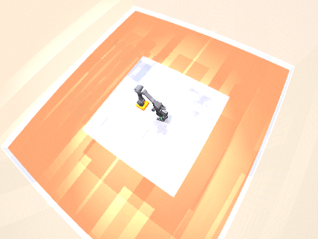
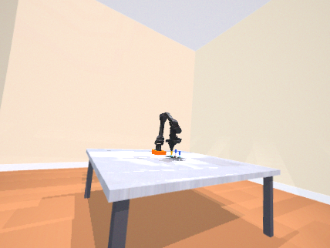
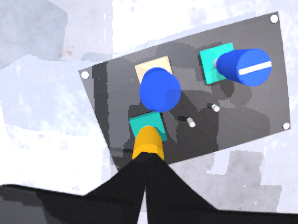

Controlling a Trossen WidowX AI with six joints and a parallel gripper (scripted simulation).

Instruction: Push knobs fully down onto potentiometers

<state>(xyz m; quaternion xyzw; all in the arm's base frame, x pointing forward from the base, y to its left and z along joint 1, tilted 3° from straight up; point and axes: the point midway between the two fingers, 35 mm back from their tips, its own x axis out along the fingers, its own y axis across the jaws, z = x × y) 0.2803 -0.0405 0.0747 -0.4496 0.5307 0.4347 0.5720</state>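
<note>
Right now my gripper tip is 20 mm above the yellow knob. From my gripper tip the other things lie so: teal potentiometer (60 mm ahead, 50 mm to the left, 20 mm below).
</note>
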